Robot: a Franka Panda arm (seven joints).
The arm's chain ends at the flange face. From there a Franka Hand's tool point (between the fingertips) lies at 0.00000 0.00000 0.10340 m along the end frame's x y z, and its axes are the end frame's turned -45 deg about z.
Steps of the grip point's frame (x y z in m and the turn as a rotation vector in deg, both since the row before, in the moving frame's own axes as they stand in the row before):
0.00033, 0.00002, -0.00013, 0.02, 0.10, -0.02
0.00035, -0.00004, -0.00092, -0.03, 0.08, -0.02
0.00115, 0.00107, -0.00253, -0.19, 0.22, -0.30
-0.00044, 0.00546, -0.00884, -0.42, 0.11, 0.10
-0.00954, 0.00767, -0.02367, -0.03, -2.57, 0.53
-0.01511, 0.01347, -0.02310, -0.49, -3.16, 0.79
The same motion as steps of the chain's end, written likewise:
0.00015, -0.00007, -0.00013, 0.08, 0.06, -0.02
0.00008, -0.00021, -0.00092, 0.04, 0.08, -0.02
0.00105, -0.00002, -0.00253, 0.02, 0.29, -0.30
0.00287, 0.00378, -0.00884, -0.22, 0.37, 0.10
0.00193, 0.00887, -0.02357, -1.84, -1.80, 0.53
0.00228, 0.01558, -0.02294, -2.58, -1.89, 0.79

